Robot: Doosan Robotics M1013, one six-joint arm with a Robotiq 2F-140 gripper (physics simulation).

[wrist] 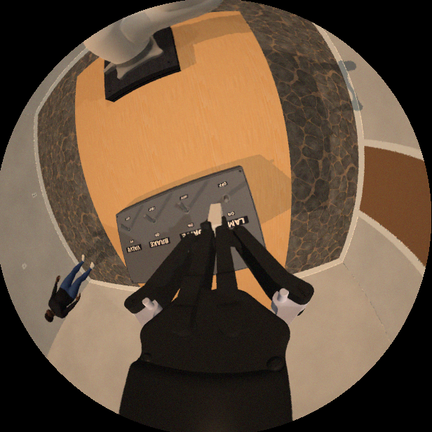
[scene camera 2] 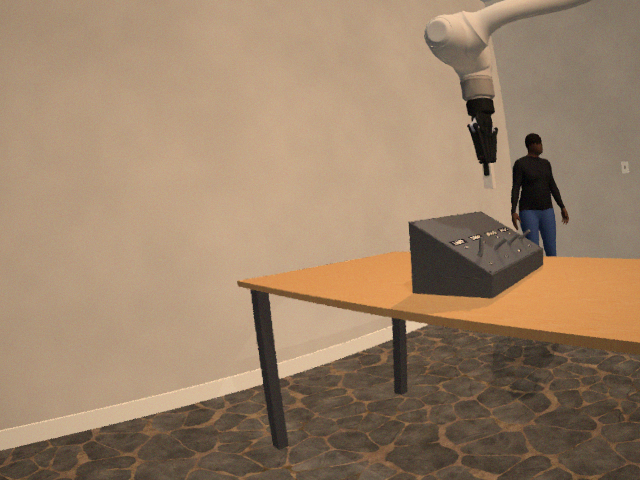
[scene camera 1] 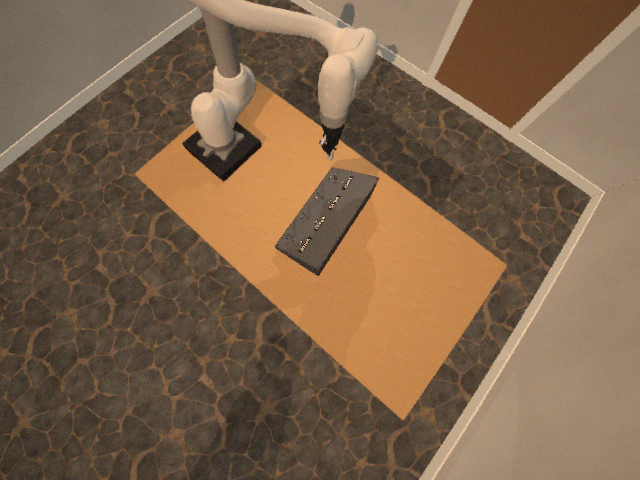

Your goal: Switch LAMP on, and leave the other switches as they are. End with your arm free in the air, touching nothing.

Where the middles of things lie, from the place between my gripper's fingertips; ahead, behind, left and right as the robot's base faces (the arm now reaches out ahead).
Right now my hand is 10 cm short of the dark grey switch box [scene camera 2: 445,260], 17 cm to the left of it and 18 cm above it.
